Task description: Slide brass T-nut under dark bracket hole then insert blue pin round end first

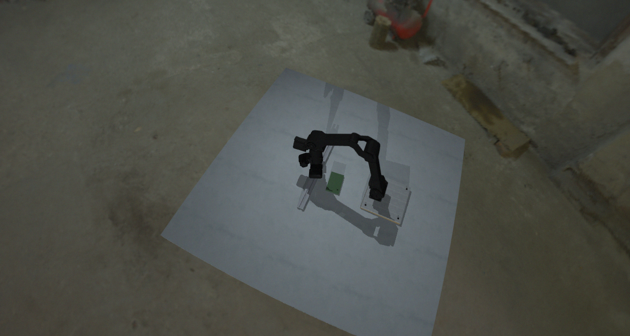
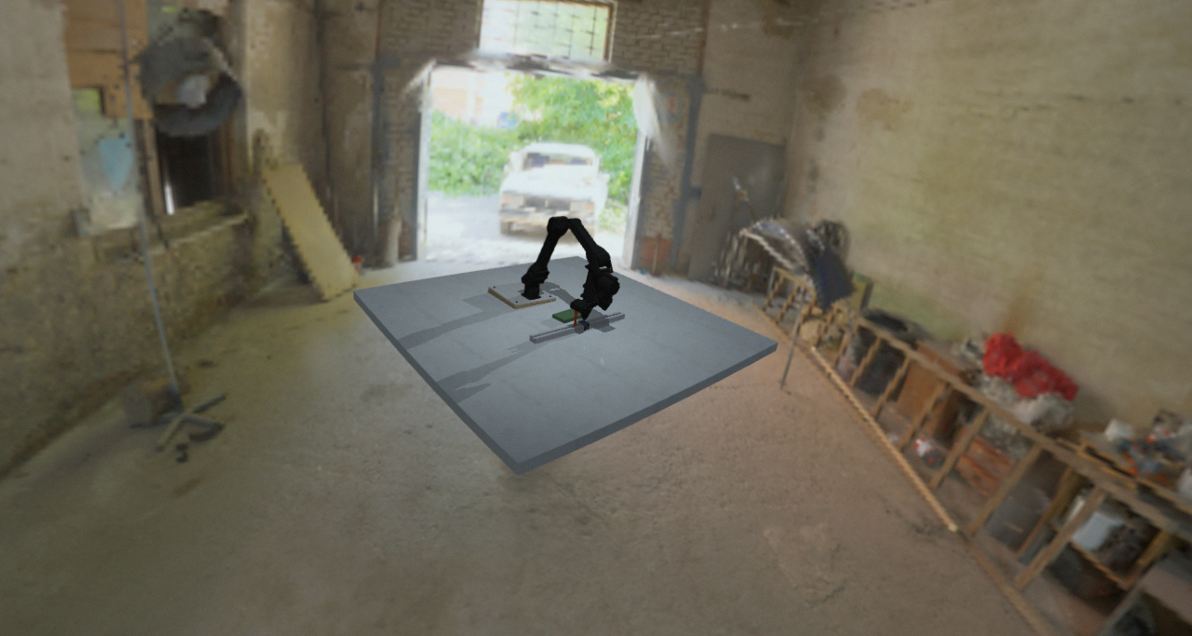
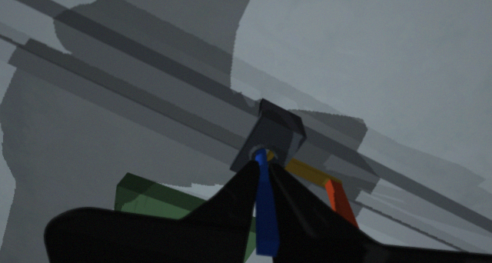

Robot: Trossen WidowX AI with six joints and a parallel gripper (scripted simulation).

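Now: the brass T-nut 20 mm to the right of my gripper tip and 10 mm above it. Also, from my gripper tip: aluminum rail 20 mm below; green tray 120 mm behind, 30 mm to the left, 30 mm below; blue pin right at my gripper tip.
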